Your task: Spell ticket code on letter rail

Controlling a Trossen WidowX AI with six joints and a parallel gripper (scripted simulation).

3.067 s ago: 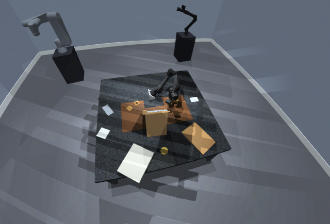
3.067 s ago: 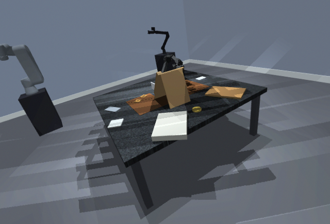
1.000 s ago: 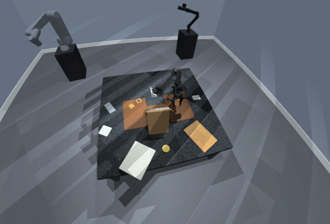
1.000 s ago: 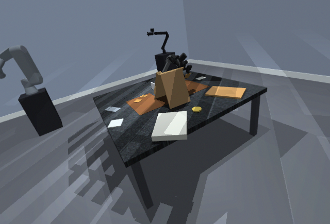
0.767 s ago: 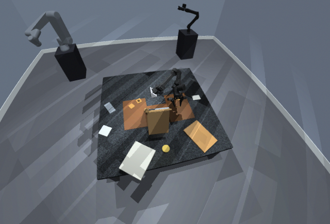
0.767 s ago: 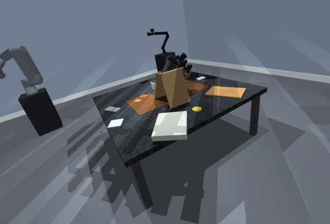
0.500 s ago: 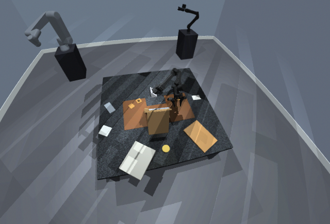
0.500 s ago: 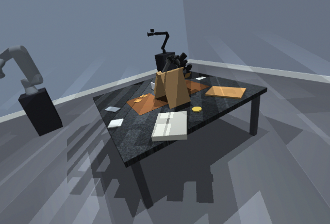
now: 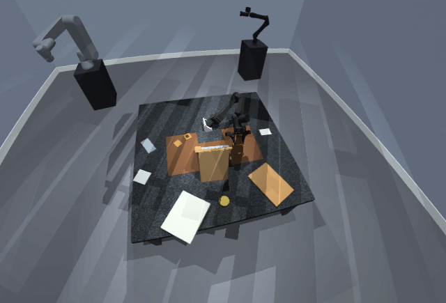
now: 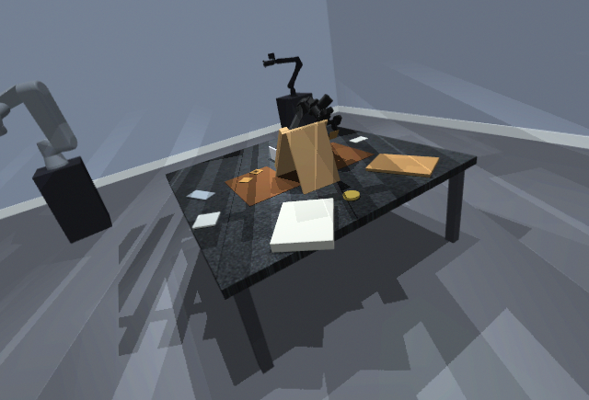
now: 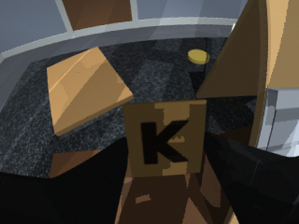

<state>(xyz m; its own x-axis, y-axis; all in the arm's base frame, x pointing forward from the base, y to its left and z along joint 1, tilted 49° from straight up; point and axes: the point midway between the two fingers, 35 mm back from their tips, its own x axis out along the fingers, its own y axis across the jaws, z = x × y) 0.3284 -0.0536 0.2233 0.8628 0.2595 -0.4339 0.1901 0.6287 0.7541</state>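
Now: gripper tip 130 mm to the left of the white ticket, 90 mm past it and 90 mm above it. From my gripper tip the other things lie so: white box: 490 mm to the right, 340 mm ahead, 150 mm below; then brown mat: 180 mm behind, 160 mm below, 150 mm to the right; then flat tan slab: 310 mm ahead, 160 mm below, 150 mm to the left.
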